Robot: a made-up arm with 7 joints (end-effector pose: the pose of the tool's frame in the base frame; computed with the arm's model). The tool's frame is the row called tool.
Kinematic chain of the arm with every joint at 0, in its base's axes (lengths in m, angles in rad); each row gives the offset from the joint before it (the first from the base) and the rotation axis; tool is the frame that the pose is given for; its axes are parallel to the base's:
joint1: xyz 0 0 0 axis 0 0.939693 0.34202
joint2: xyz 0 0 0 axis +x
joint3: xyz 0 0 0 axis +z
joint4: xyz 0.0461 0 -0.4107 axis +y
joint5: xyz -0.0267 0 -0.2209 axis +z
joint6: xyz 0 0 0 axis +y
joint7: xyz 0 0 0 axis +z
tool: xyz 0 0 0
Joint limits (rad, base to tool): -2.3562..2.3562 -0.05..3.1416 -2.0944..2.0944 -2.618..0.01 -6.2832..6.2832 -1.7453..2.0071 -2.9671..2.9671
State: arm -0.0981 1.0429 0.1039 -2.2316 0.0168 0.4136 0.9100
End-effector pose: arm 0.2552 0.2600 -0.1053 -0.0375 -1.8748 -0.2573
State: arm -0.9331 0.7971 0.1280 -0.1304 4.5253 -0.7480 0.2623
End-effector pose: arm 0.4849 0.3655 -0.1859 0.7446 -0.7588 -1.6103
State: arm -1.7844 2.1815 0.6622 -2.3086 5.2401 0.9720 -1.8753
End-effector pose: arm -0.2413 0.1770 0.2041 1.5764 0.8714 2.1448
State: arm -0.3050 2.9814 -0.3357 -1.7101 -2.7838 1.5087 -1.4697
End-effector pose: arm 0.1483 0.1311 0.4452 -0.3044 -0.5676 -1.2347
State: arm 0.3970 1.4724 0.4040 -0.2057 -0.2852 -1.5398 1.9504
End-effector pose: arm -0.0417 0.6331 -0.0401 -0.3000 -1.3027 0.3497
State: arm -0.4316 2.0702 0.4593 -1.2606 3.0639 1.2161 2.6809
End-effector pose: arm 0.1251 0.3633 0.4094 -1.5850 1.0121 1.6156
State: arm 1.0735 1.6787 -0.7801 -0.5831 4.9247 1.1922 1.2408
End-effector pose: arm -0.1660 0.6045 -0.0010 1.6718 0.6245 -1.9323
